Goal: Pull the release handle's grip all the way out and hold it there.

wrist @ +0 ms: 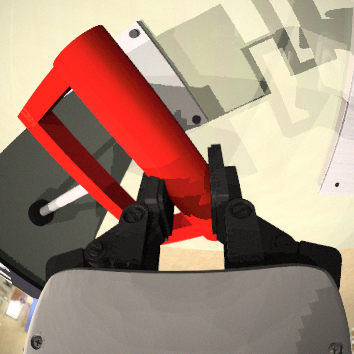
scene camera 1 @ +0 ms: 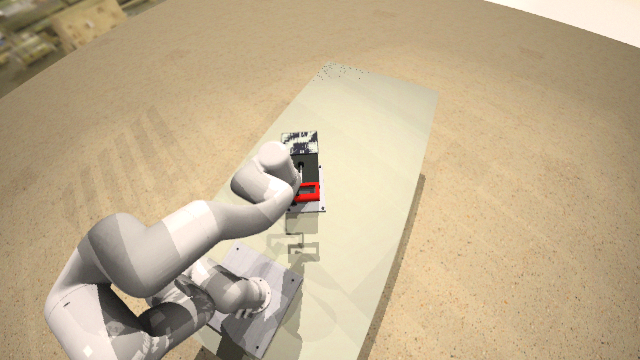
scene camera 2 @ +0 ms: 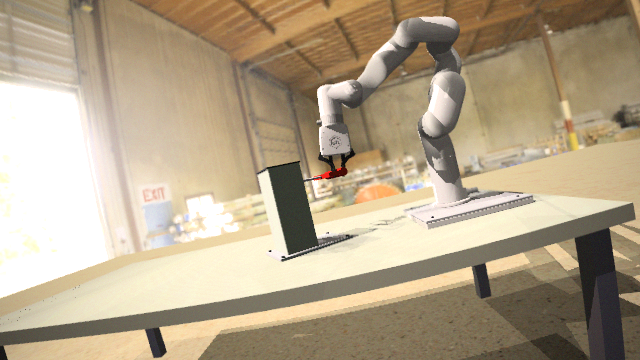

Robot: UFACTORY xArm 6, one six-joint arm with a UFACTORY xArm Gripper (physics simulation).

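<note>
The release handle's red grip (scene camera 1: 313, 198) (scene camera 2: 335, 173) (wrist: 120, 95) is a frame with a thick round bar. A pale rod (scene camera 2: 313, 178) (wrist: 67, 201) joins it to a hole in the front of the dark upright box (scene camera 1: 310, 175) (scene camera 2: 294, 210) (wrist: 30, 175); a length of rod shows between box and grip. My gripper (scene camera 2: 337, 169) (wrist: 190, 166) points down and is shut on one end of the grip's round bar, with a finger on each side. In scene camera 1 the arm hides the fingers.
The box stands on a bolted base plate (scene camera 1: 309, 209) (scene camera 2: 283, 258) (wrist: 192, 112) on the pale table (scene camera 1: 370, 150) (scene camera 2: 200, 280). The arm's own base plate (scene camera 1: 280, 300) (scene camera 2: 475, 212) is bolted to the same table, on the side that the grip faces.
</note>
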